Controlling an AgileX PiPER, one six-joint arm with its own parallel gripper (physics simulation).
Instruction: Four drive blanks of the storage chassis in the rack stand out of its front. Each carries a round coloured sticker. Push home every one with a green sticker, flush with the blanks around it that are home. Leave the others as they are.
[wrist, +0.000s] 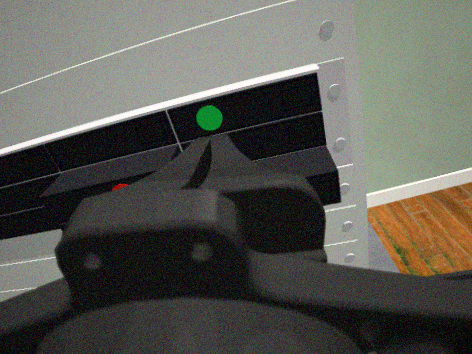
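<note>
The storage chassis (331, 117) shows its dark drive blanks in the wrist view. The top right blank (270, 100) carries a green sticker (209, 117) and looks level with the blanks around it. Lower down, a blank with a red sticker (121, 187) stands out at the left, its top face showing. Another blank (305, 161) stands out at the lower right; the gripper hides much of its front, and no sticker shows on it. My gripper (215, 157) is shut and empty, its tips just below the green sticker in the view. Whether they touch a blank cannot be told.
Grey rack panels (150, 60) lie above the chassis, and a column of round screw heads (334, 92) runs down its right side. A green wall (415, 90), a white skirting board (420, 187) and a wooden floor (425, 225) show at the right.
</note>
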